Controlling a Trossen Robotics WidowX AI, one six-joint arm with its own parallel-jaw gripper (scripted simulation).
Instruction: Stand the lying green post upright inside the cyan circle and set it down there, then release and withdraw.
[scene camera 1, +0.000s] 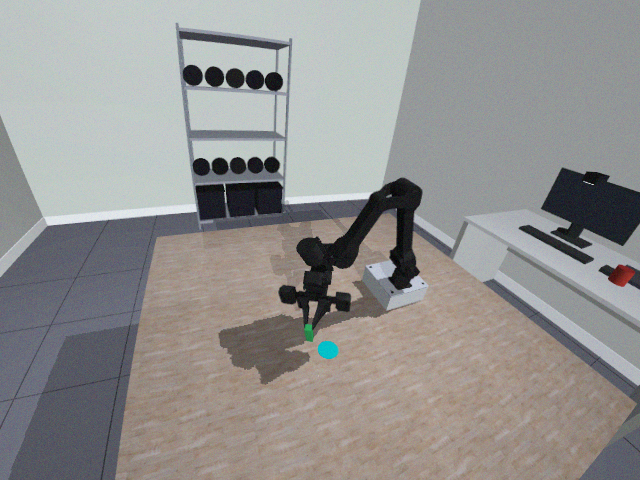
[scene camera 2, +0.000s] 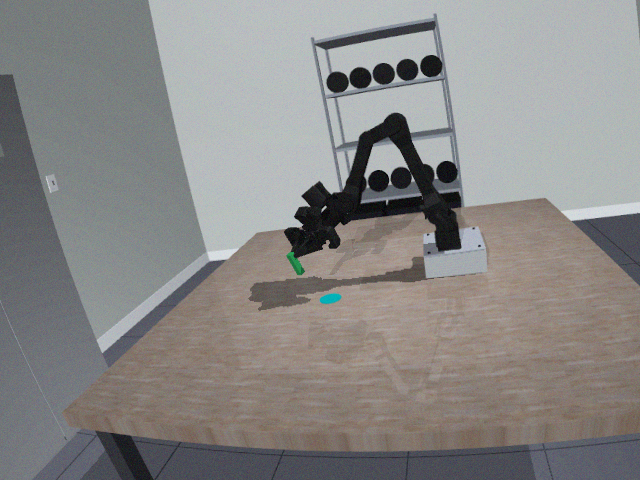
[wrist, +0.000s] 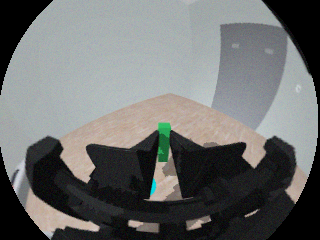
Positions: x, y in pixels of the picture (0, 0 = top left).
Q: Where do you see my gripper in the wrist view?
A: At 164, 133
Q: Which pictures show my gripper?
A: Scene camera 1, scene camera 2 and the wrist view: all of them.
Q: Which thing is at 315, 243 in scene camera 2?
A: My gripper.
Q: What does my gripper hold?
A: A green post.
